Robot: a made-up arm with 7 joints. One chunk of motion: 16 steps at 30 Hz.
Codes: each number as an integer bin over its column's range. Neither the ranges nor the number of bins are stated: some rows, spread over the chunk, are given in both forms.
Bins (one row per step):
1: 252 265 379 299 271 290
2: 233 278 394 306 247 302
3: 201 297 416 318 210 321
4: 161 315 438 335 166 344
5: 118 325 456 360 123 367
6: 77 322 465 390 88 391
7: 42 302 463 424 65 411
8: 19 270 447 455 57 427
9: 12 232 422 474 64 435
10: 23 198 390 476 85 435
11: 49 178 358 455 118 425
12: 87 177 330 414 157 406
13: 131 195 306 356 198 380
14: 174 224 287 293 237 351
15: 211 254 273 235 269 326
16: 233 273 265 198 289 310
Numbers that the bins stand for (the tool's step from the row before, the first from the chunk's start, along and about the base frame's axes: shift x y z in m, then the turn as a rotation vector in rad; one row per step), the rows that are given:
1: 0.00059 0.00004 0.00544 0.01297 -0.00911 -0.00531
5: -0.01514 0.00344 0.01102 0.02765 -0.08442 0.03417
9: -0.02759 -0.00183 0.00856 0.05509 -0.11444 0.06903
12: -0.01878 -0.00495 0.00189 0.04065 -0.06712 0.05416
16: -0.00164 0.00049 -0.00281 -0.01134 0.00005 0.00494
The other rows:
2: -0.00164 0.00078 0.00653 0.01466 -0.02132 0.00084
3: -0.00540 0.00186 0.00812 0.01754 -0.04015 0.01058
4: -0.01010 0.00288 0.00971 0.02164 -0.06254 0.02238
6: -0.01996 0.00327 0.01167 0.03487 -0.10223 0.04647
7: -0.02407 0.00214 0.01152 0.04306 -0.11393 0.05673
8: -0.02677 0.00032 0.01037 0.05052 -0.11800 0.06493
10: -0.02630 -0.00376 0.00624 0.05558 -0.10375 0.06903
11: -0.02325 -0.00490 0.00392 0.05052 -0.08696 0.06391
13: -0.01362 -0.00393 0.00016 0.02669 -0.04626 0.04083
14: -0.00857 -0.00229 -0.00122 0.01153 -0.02641 0.02596
15: -0.00423 -0.00059 -0.00223 -0.00243 -0.01013 0.01315

